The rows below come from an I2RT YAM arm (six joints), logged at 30 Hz.
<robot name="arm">
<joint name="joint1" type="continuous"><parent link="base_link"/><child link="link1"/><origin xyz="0 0 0.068"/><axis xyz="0 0 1"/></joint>
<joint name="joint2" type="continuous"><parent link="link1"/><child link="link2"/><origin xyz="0.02 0.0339 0.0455"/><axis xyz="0 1 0"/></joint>
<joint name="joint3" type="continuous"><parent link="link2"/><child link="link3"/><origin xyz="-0.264 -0.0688 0"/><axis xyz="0 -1 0"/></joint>
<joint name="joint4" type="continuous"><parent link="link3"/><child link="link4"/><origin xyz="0.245 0.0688 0.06"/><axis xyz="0 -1 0"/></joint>
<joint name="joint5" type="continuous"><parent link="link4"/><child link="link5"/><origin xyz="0.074 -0.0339 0.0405"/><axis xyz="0 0 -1"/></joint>
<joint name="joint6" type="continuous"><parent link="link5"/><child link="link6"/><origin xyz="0.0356 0 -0.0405"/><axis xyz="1 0 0"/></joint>
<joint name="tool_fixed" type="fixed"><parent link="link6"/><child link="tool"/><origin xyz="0 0 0" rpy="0 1.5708 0"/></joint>
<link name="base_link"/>
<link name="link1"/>
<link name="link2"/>
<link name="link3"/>
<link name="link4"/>
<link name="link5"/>
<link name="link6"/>
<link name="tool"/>
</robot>
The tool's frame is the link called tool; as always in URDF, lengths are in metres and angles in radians. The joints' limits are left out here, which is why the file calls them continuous.
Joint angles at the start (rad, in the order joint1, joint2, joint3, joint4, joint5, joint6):
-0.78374, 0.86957, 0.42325, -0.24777, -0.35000, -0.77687
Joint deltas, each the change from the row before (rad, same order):
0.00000, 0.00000, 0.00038, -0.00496, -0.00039, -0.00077
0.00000, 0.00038, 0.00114, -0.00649, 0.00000, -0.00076
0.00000, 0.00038, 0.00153, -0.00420, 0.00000, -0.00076
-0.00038, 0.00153, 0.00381, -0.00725, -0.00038, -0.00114
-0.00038, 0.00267, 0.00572, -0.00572, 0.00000, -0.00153
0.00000, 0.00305, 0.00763, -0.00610, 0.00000, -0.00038
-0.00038, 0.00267, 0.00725, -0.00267, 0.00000, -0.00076
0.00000, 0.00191, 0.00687, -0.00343, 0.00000, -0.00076
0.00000, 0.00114, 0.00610, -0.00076, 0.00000, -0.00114
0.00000, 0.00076, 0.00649, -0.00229, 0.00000, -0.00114
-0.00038, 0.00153, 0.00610, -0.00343, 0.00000, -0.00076
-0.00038, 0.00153, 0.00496, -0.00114, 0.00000, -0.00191
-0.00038, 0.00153, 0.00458, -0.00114, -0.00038, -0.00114
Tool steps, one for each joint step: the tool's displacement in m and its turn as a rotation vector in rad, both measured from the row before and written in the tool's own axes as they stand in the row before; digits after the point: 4 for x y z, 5 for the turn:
0.0003, 0.0003, 0.0000, -0.00330, 0.00279, 0.00080
0.0002, 0.0003, -0.0001, -0.00378, 0.00383, 0.00121
0.0000, 0.0000, -0.0001, -0.00201, 0.00204, 0.00029
-0.0003, -0.0002, -0.0002, -0.00329, 0.00319, 0.00080
-0.0008, -0.0007, -0.0003, -0.00150, 0.00192, -0.00038
-0.0013, -0.0010, -0.0004, -0.00101, 0.00101, 0.00014
-0.0014, -0.0013, -0.0005, 0.00153, -0.00113, -0.00118
-0.0014, -0.0011, -0.0005, 0.00101, -0.00102, -0.00129
-0.0014, -0.0011, -0.0005, 0.00279, -0.00279, -0.00258
-0.0015, -0.0011, -0.0007, 0.00228, -0.00228, -0.00232
-0.0011, -0.0010, -0.0005, 0.00102, -0.00061, -0.00092
-0.0010, -0.0009, -0.0004, 0.00179, -0.00137, -0.00247
-0.0009, -0.0009, -0.0003, 0.00127, -0.00139, -0.00157

